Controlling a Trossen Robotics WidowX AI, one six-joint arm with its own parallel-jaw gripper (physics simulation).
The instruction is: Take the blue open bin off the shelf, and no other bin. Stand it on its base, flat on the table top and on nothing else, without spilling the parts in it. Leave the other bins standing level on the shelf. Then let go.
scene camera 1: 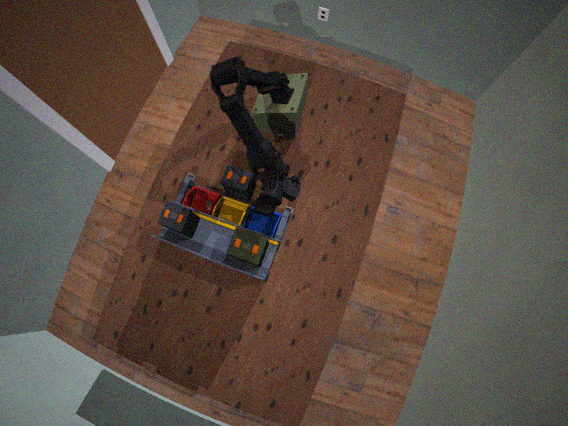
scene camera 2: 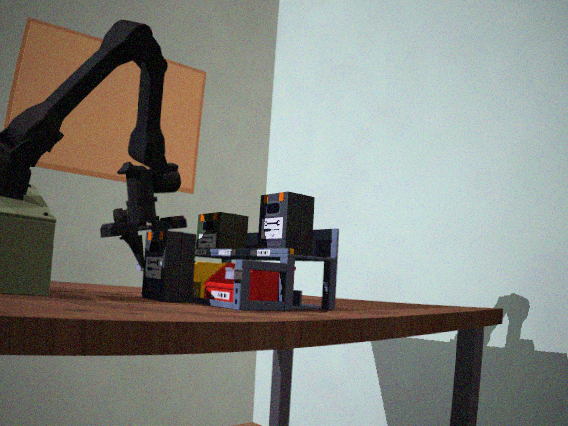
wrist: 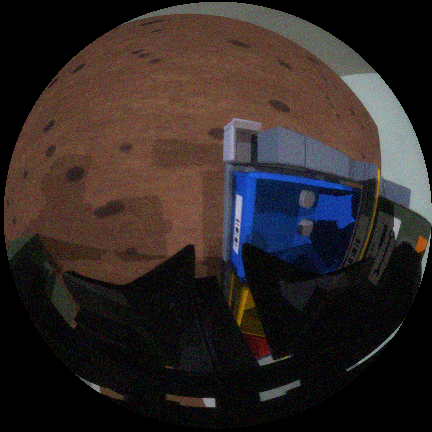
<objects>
A dark case shows in scene camera 1, in scene camera 2 (169, 259) and in the wrist view. The same spot on the dark case: (wrist: 212, 341) is (scene camera 1: 249, 188).
</objects>
